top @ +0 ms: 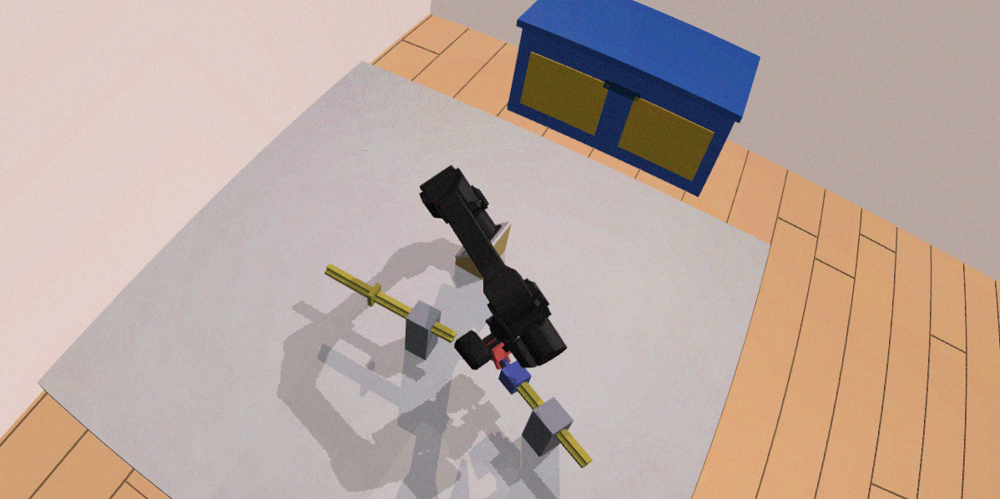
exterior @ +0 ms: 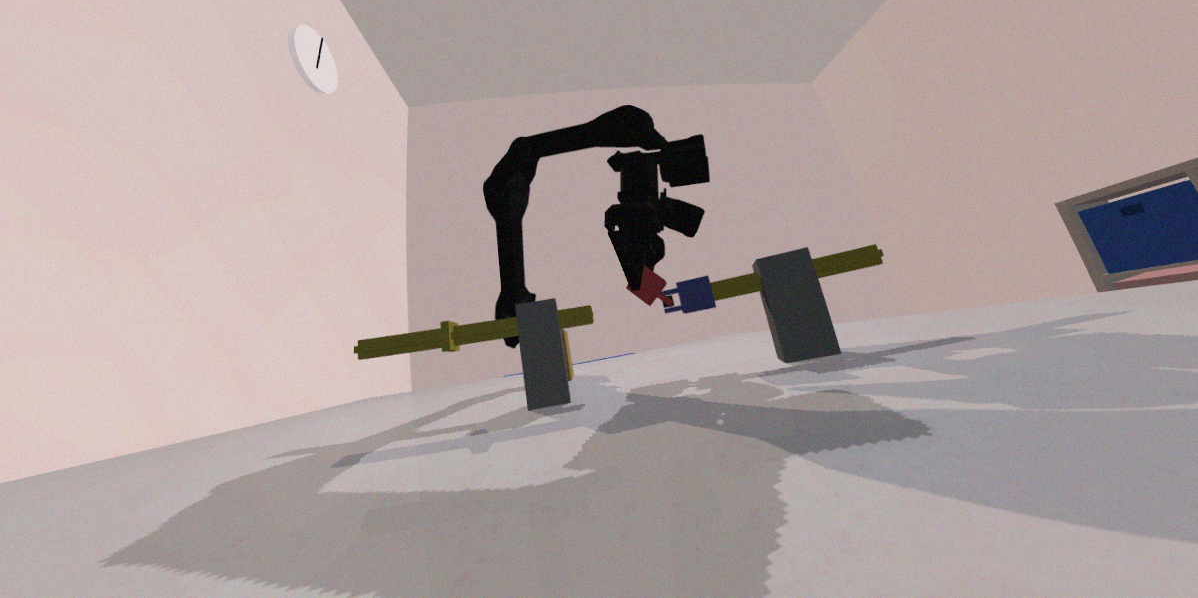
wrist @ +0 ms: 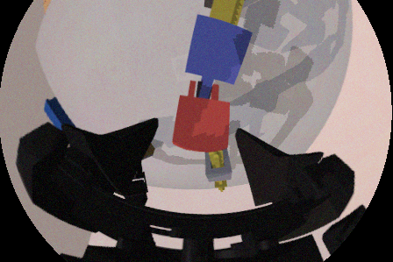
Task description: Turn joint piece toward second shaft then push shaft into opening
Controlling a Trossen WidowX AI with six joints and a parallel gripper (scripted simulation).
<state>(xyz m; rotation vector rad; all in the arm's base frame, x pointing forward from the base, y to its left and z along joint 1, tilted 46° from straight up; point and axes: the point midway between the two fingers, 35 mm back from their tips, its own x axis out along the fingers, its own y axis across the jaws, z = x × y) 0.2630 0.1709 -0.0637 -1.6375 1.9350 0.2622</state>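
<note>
Now: gripper tip 10 mm to the right of the red joint piece and 10 mm below it.
</note>
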